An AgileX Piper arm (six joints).
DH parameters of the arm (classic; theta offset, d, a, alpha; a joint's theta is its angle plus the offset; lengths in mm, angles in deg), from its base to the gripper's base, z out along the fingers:
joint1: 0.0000 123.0 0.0 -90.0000
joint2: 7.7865 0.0 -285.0 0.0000
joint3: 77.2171 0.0 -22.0 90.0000
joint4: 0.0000 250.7 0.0 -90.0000
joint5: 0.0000 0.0 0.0 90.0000
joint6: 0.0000 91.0 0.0 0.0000
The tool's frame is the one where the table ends.
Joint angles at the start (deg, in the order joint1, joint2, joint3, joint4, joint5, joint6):
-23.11 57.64 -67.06 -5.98 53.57 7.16
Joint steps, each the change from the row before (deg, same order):
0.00 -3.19 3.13 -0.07 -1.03 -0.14
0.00 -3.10 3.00 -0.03 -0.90 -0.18
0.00 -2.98 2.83 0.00 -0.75 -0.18
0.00 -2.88 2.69 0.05 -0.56 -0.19
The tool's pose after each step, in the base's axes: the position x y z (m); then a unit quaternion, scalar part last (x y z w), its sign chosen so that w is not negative. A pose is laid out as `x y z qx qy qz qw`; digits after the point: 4 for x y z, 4 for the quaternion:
0.1589 -0.0761 0.4034 0.2232 0.8697 -0.1124 0.4257
0.1473 -0.0711 0.3976 0.2204 0.8664 -0.1144 0.4333
0.1364 -0.0663 0.3914 0.2179 0.8634 -0.1160 0.4400
0.1261 -0.0618 0.3849 0.2156 0.8609 -0.1171 0.4457

